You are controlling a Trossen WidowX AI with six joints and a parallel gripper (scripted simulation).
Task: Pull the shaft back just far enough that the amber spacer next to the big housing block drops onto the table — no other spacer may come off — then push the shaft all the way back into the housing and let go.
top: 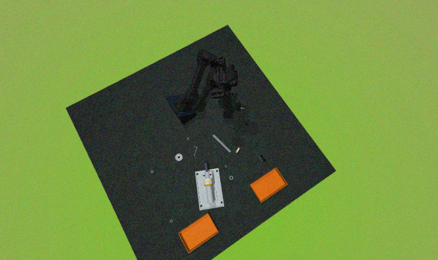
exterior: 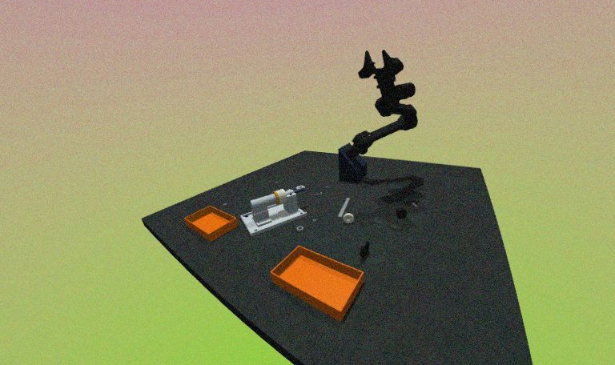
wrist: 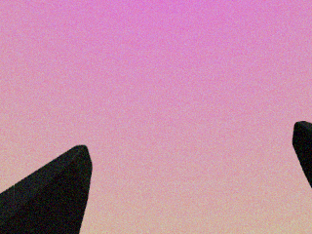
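My gripper tip is 530 mm above the dark shaft, 350 mm short of it and 220 mm to the left of it. Also, from my gripper tip: amber spacer 530 mm below, 400 mm ahead, 240 mm to the right; then black piece 580 mm below, 420 mm ahead, 140 mm to the left; then grey bar 600 mm below, 210 mm ahead, 40 mm to the right.
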